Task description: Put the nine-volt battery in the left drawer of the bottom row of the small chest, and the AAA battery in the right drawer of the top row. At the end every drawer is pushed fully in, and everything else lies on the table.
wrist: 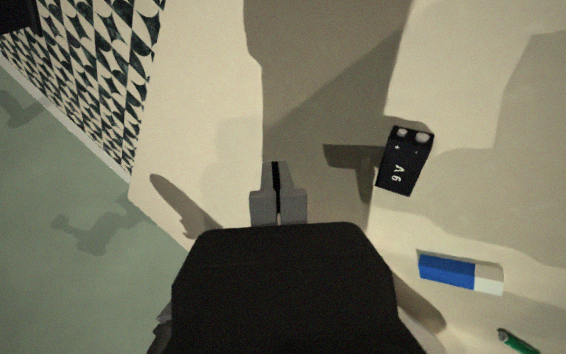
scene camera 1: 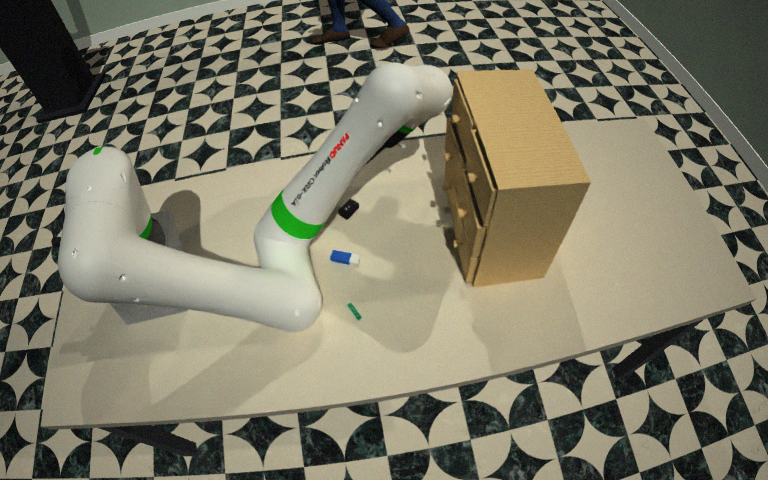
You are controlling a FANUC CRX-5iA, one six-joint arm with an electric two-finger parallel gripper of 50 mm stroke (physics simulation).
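Frame: origin at the arm's base, x ahead, y left, z up, level; metres.
Where they show: gripper, fingertip midpoint: [wrist: 275, 176].
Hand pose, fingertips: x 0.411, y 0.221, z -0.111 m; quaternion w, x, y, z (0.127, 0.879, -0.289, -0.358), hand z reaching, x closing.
After its pixels a point has its place.
The black nine-volt battery [scene camera 1: 348, 208] @(x 0.461, y 0.164, z -0.161 m) [wrist: 404, 161] @(x 0.468, y 0.174, z -0.160 m) lies on the table beside the arm, its terminals and "9V" print visible in the wrist view. The green AAA battery [scene camera 1: 353, 311] @(x 0.460, y -0.104, z -0.168 m) [wrist: 517, 341] @(x 0.461, y -0.090, z -0.174 m) lies on the table, partly cut off in the wrist view. The small wooden chest [scene camera 1: 509, 130] @(x 0.779, y 0.066, z 0.159 m) stands with its knobbed drawer fronts towards the robot. Dark gaps show around some upper fronts; how far each drawer is in cannot be told. My gripper [wrist: 275, 176] @(x 0.411, y 0.221, z -0.111 m) is shut and empty, above the table and left of the nine-volt battery in the wrist view. The arm mostly hides it in the scene view.
A blue and white eraser [scene camera 1: 344, 257] @(x 0.447, y 0.030, z -0.164 m) [wrist: 460, 273] @(x 0.454, y 0.042, z -0.165 m) lies on the table between the two batteries. The robot's forearm [scene camera 1: 322, 175] @(x 0.433, y 0.058, z 0.083 m) reaches over the table towards the chest's far upper corner. The table edge [scene camera 1: 362, 399] @(x 0.466, y -0.296, z -0.178 m) runs along the near side. A person's legs show beyond the table.
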